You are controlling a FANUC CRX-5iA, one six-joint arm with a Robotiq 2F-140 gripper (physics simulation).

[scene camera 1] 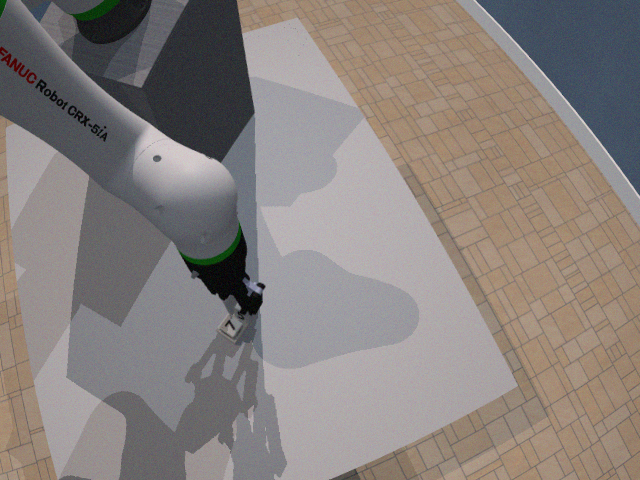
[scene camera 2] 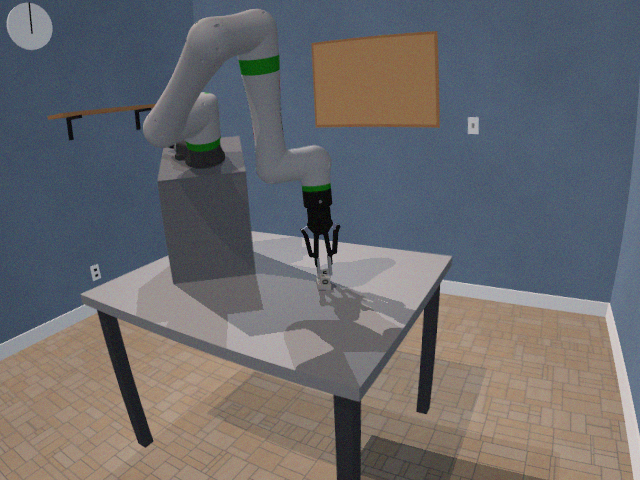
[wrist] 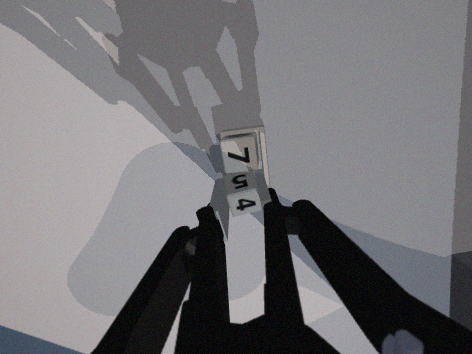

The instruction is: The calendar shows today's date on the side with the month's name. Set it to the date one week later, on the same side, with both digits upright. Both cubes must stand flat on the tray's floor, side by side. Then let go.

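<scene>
The tray (scene camera 1: 227,338) (wrist: 267,165) stands on the table. A white cube with a black 7 on top (scene camera 1: 231,325) (wrist: 239,154) sits in its far half in the wrist view; this cube (scene camera 2: 324,282) shows a 0 on its side in scene camera 2. My gripper (scene camera 1: 241,311) (scene camera 2: 324,268) (wrist: 241,186) points down, shut on the second cube (scene camera 2: 324,272) (wrist: 244,202). The wrist view shows a 5 and a 4 on the held cube. It is beside the 7 cube in that view and looks higher in scene camera 2. The tray's near half and floor are hidden.
The table (scene camera 1: 361,289) (scene camera 2: 258,330) carries the tray and the grey pedestal (scene camera 1: 201,77) (scene camera 2: 206,227) of the arm. Shadows of the arm and fingers fall across the tabletop. A shelf (scene camera 2: 98,111) and a cork board (scene camera 2: 376,80) hang on the walls.
</scene>
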